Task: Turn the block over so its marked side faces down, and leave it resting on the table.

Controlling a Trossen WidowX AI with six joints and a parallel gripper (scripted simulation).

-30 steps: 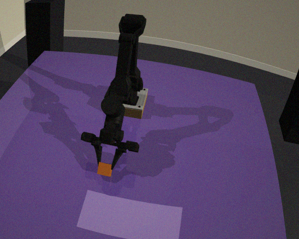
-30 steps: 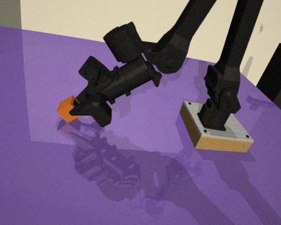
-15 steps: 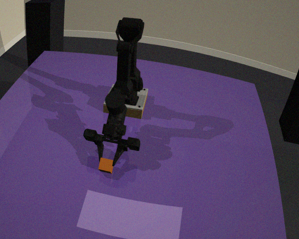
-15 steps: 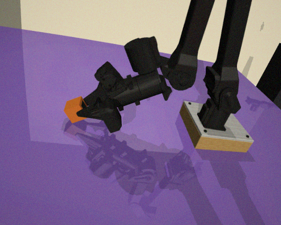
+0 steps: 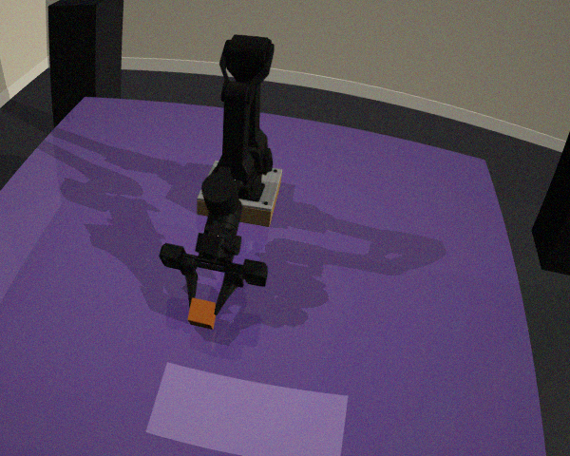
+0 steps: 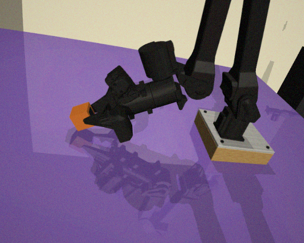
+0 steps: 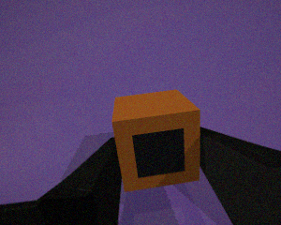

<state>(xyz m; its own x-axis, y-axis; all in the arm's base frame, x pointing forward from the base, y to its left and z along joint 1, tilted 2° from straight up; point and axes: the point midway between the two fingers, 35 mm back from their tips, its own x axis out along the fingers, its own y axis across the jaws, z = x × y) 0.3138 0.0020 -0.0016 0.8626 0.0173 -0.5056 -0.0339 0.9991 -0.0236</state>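
My gripper tip is now 1 cm past the block.
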